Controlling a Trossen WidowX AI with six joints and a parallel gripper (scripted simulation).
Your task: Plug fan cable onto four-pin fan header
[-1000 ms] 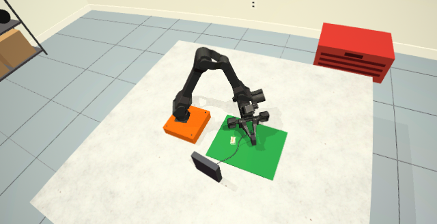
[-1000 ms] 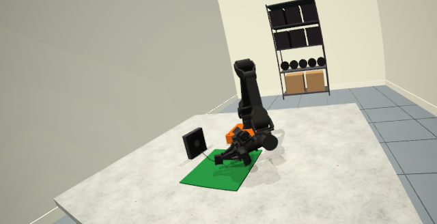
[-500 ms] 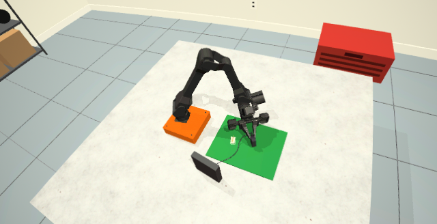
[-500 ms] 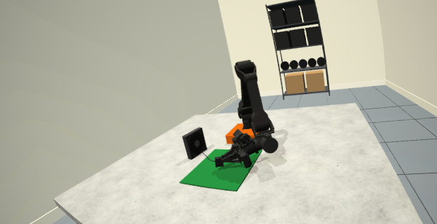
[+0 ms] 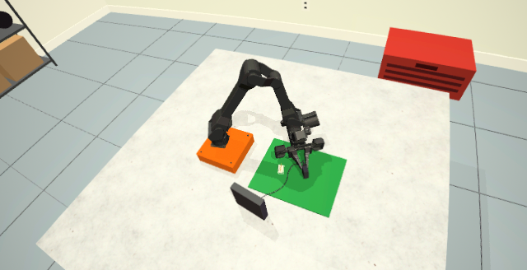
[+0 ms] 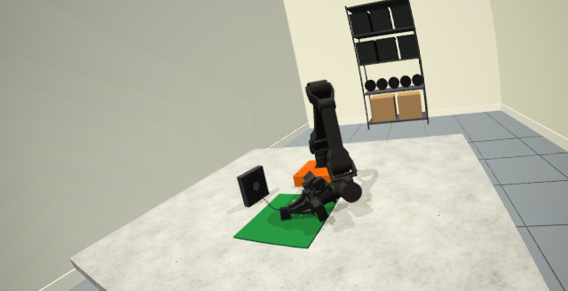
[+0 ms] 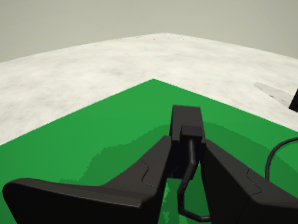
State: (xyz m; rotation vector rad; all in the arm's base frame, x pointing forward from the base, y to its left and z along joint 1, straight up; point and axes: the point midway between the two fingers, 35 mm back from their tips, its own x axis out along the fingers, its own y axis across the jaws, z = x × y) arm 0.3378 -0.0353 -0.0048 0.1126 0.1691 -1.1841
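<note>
Now: the black plug 10 mm to the right of my gripper tip and 10 mm below it. Round my gripper tip: green board: 20 mm behind, 50 mm below; black fan: 160 mm behind, 160 mm to the right, 20 mm above; pale fan header: 90 mm behind, 40 mm below.
</note>
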